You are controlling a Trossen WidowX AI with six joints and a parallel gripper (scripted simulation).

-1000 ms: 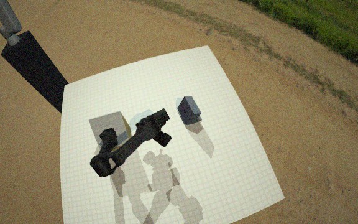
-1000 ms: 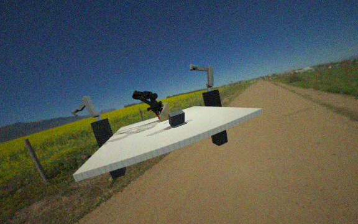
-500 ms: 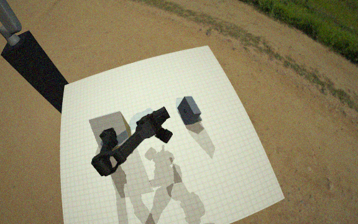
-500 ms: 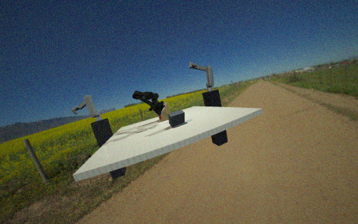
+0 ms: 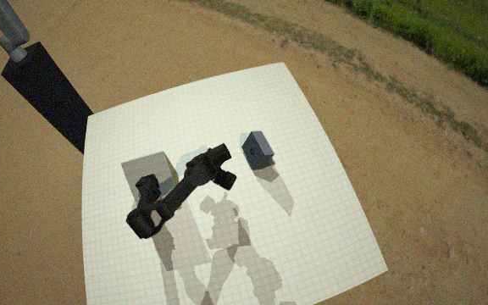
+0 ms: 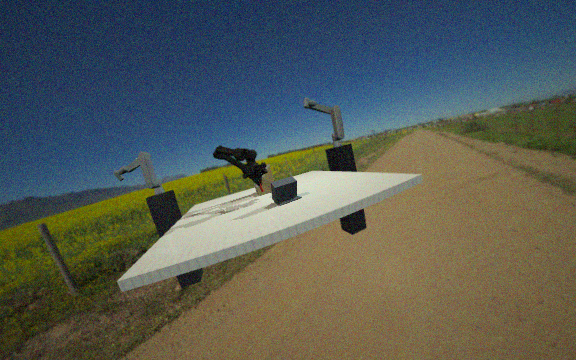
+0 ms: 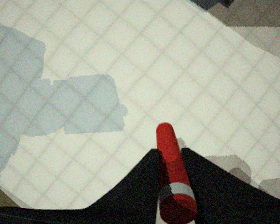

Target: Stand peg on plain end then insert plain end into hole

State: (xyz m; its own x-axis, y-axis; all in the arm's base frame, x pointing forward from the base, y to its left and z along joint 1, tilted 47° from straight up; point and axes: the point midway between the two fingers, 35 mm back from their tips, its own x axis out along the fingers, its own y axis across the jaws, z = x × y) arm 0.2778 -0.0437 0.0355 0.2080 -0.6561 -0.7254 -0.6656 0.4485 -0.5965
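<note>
Right now my gripper tip is 19 cm short of the sloped panel block, 9 cm to the right of it and 3 cm above it. From my gripper tip the other things lie so: red peg (2 cm above).
</note>
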